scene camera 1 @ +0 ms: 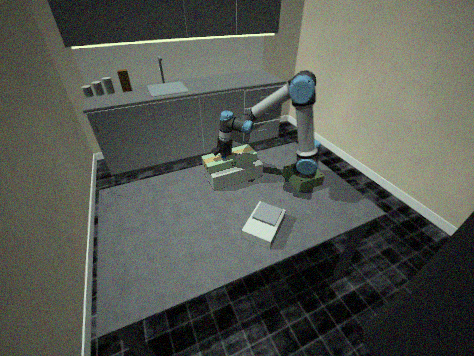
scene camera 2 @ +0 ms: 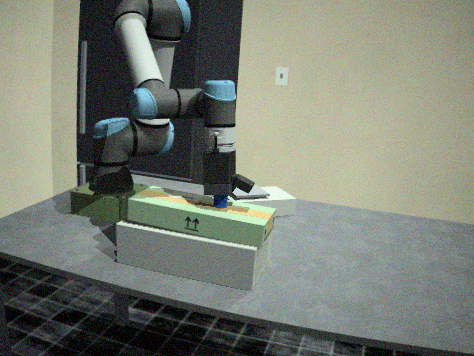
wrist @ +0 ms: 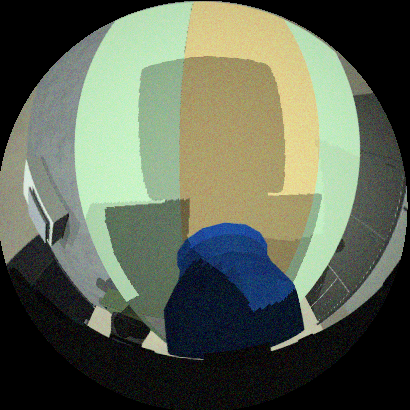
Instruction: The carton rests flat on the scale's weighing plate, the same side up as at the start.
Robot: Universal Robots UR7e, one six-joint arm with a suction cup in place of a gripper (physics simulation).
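Frame: origin at the arm's base, x left, y back, z up, level; centimetres.
Seen in the pictures: hand, tool point: (scene camera 1: pixel 223 158) (scene camera 2: pixel 220 210) (wrist: pixel 225 239); arm's base, link origin: (scene camera 2: pixel 111 187) (wrist: pixel 130 321).
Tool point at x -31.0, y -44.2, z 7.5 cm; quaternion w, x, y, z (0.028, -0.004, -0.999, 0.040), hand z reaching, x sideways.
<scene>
Offsets run from my tool point to a thing's top centre. Level surfaces: height alone.
The carton @[dz +1.8, dx -0.2, dy +4.6 cm] (scene camera 1: pixel 218 167) (scene camera 2: pixel 165 212) (wrist: pixel 110 125), pale green with an orange band along its top, lies level on a long white block @[dz -4.8, dx +1.4, dy +6.3 cm] (scene camera 1: pixel 236 178) (scene camera 2: pixel 185 252). Two up arrows show upright on its side in scene camera 2. My gripper, a blue suction cup (scene camera 1: pixel 224 157) (scene camera 2: pixel 220 202) (wrist: pixel 225 245), touches the carton's top, off its middle, and is shut on it. The cup's contact edge is partly hidden in the wrist view. The scale @[dz -7.7, dx +50.4, dy -2.7 cm] (scene camera 1: pixel 257 232) (scene camera 2: pixel 283 201) (wrist: pixel 49 192) stands apart, its grey weighing plate @[dz -7.7, dx +48.3, dy +0.7 cm] (scene camera 1: pixel 268 213) (scene camera 2: pixel 256 192) (wrist: pixel 39 212) bare.
The arm's base stands on a green block (scene camera 1: pixel 303 183) (scene camera 2: pixel 97 202) beside the white block. The grey table top @[dz -15.4 cm] (scene camera 1: pixel 165 240) (scene camera 2: pixel 360 260) carries all of these. A kitchen counter (scene camera 1: pixel 210 87) with a sink runs behind the table.
</scene>
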